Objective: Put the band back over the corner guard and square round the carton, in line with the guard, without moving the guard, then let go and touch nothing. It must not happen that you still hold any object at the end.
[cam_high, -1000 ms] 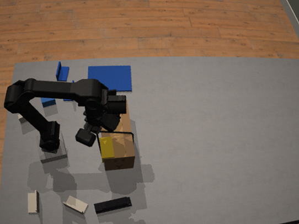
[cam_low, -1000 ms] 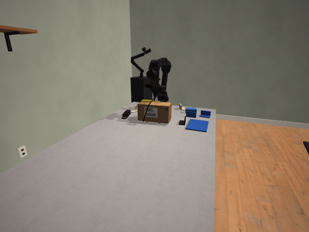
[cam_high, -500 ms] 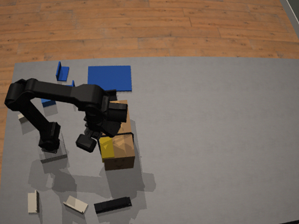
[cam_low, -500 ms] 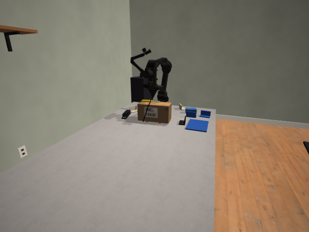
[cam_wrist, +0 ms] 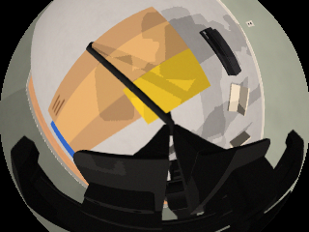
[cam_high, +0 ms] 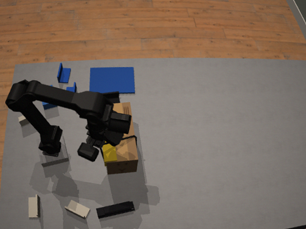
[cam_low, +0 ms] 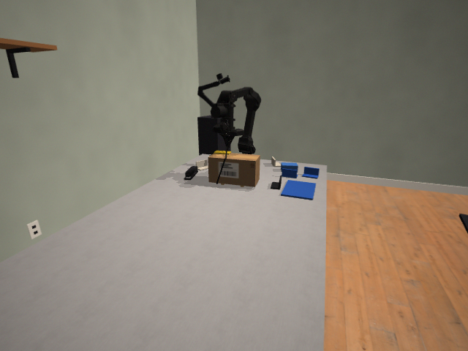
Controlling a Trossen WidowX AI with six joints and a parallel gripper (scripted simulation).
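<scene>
The yellow corner guard lies 70 mm below my hand, 30 mm ahead of it and 10 mm to the right of it. The rest, counted from my hand: black bar (190 mm to the right, 180 mm below, 80 mm ahead); black bracket (280 mm to the left, 190 mm below, 10 mm behind); brown carton (120 mm below, 70 mm to the left, 60 mm ahead).
</scene>
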